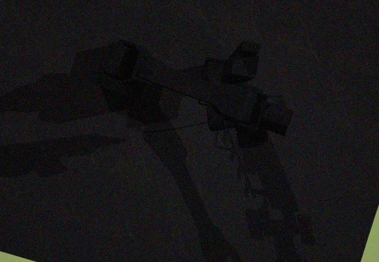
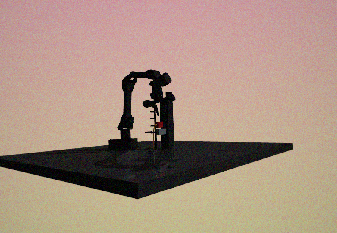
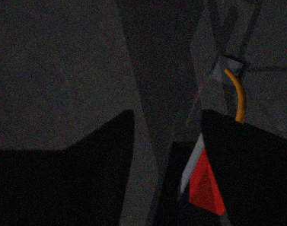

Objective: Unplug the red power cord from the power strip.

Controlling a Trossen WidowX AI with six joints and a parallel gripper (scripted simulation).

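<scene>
Now: the red plug 60 mm behind my gripper tip, 50 mm to the left of it and 40 mm below it.
</scene>
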